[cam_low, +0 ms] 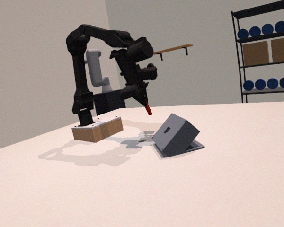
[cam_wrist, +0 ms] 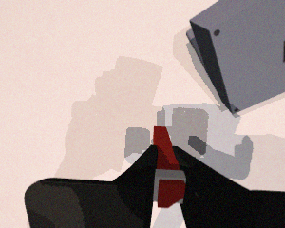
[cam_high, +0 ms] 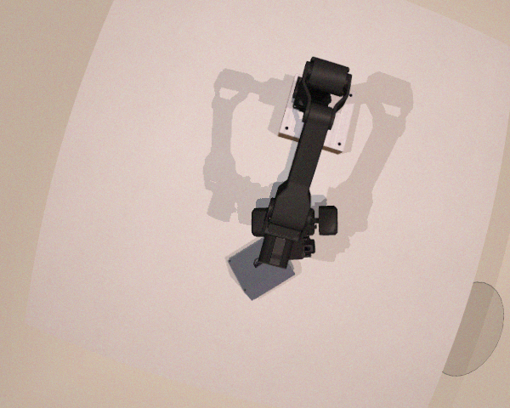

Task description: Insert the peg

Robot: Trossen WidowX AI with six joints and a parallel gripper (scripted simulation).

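Now: the sloped grey panel 130 mm ahead of my gripper tip, 90 mm below it and 50 mm to the right of it. The rest, counted from my gripper tip: red peg (20 mm above).
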